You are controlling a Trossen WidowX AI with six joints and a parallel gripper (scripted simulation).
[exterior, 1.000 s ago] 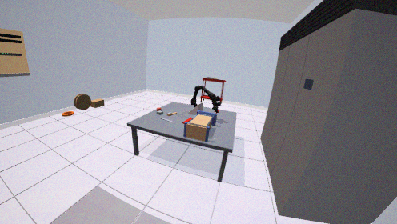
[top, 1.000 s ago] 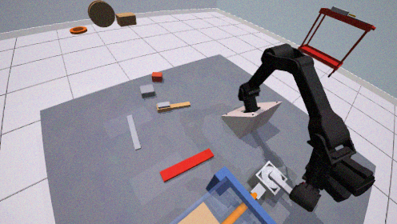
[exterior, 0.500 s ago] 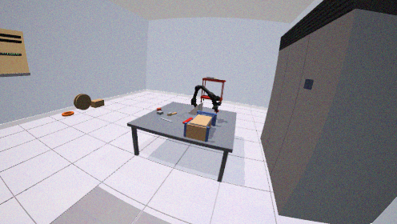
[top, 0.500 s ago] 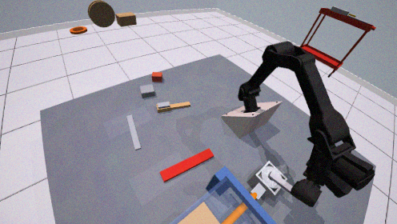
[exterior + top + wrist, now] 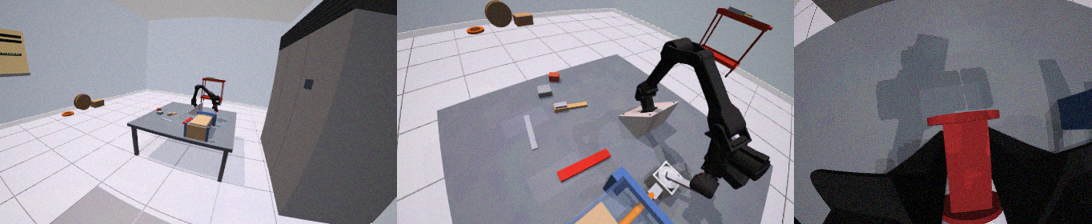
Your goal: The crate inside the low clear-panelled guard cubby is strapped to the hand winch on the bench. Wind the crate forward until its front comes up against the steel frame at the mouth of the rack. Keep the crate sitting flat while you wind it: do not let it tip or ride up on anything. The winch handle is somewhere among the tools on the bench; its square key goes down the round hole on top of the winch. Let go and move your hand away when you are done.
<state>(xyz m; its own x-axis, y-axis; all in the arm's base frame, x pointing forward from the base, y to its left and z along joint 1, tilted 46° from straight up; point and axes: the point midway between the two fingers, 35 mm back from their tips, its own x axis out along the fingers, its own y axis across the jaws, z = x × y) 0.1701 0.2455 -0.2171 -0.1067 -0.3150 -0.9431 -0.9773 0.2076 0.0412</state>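
Now: the winch handle 50 mm to the right of my gripper tip, 30 mm below it and 10 mm ahead of it. From my gripper tip the other things lie so: red knob: 20 mm to the right; then hand winch: 120 mm to the right, 100 mm below, 20 mm ahead; then blue frame: 190 mm ahead, 120 mm to the right, 30 mm below.
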